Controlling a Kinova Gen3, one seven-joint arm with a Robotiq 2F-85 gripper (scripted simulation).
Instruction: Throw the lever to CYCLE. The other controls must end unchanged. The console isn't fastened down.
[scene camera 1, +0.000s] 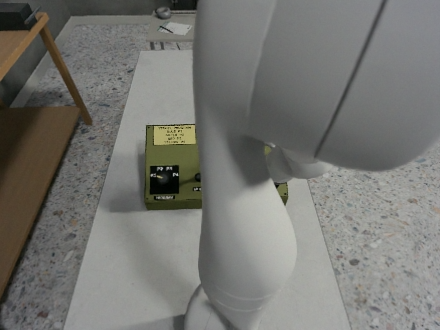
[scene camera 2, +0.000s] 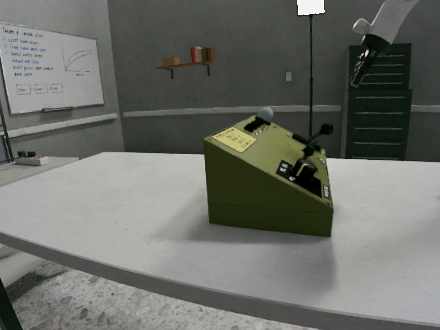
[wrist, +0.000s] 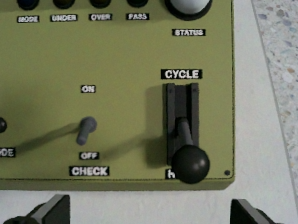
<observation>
The pictures show: my gripper and an olive console.
</observation>
